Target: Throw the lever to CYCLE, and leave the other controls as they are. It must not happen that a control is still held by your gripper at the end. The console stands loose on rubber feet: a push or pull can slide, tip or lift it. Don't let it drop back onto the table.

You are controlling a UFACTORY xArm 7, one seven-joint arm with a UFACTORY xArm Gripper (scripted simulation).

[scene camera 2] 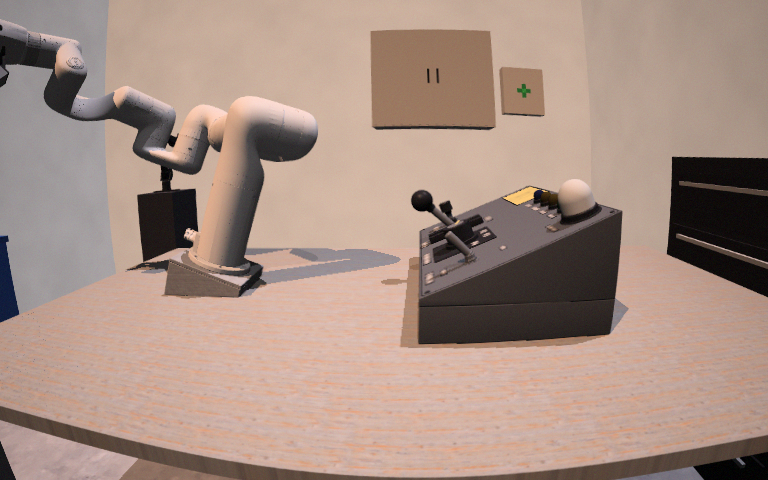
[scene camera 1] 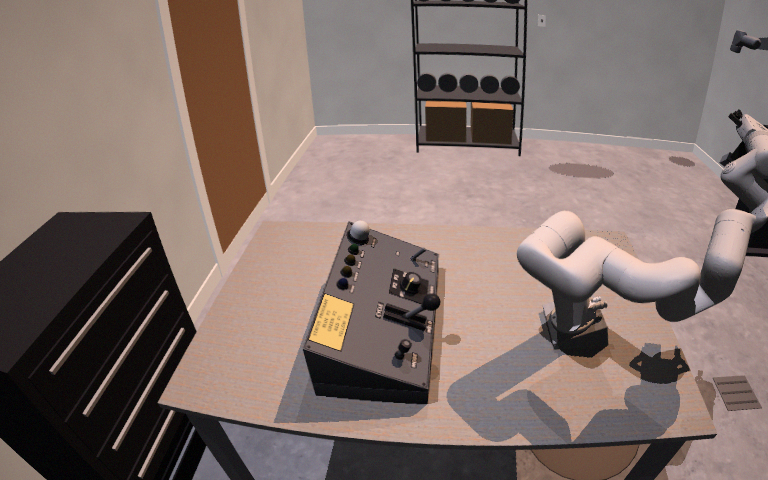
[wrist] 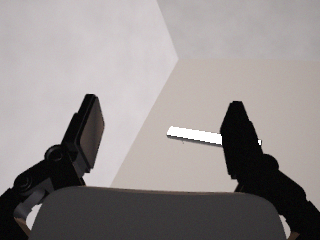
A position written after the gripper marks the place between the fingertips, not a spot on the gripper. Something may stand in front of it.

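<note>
Gripper (wrist: 163,112) visible. Dark grey console (scene camera 2: 537,273), (scene camera 1: 351,350); in the wrist view it is out of frame.
</note>
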